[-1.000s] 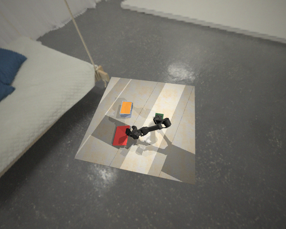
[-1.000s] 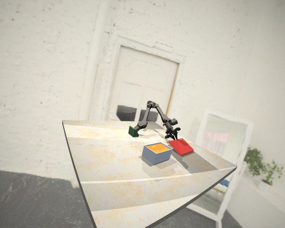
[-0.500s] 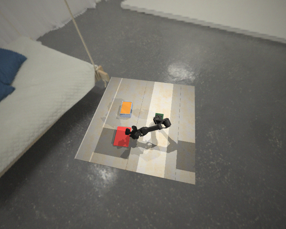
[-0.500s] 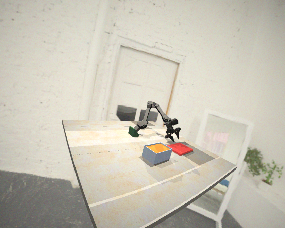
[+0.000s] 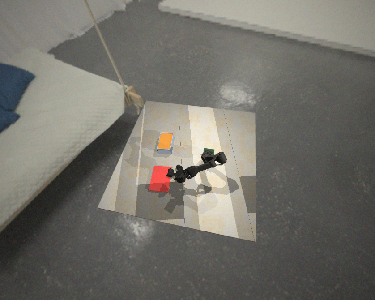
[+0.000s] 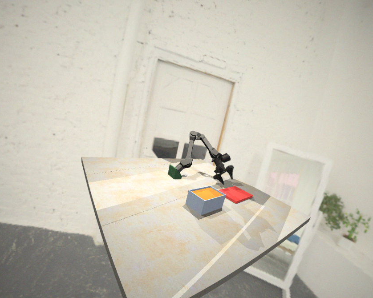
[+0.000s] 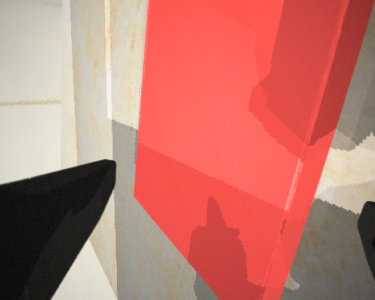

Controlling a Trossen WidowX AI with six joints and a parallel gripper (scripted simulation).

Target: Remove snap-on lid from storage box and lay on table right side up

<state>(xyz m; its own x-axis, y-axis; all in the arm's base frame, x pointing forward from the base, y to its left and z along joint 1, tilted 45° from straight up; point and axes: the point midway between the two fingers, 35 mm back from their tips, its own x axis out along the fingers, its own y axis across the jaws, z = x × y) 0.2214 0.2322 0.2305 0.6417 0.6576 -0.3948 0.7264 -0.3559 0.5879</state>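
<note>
Now: gripper tip 90 mm short of the red lid, 20 mm to the right of it and 50 mm above it.
</note>
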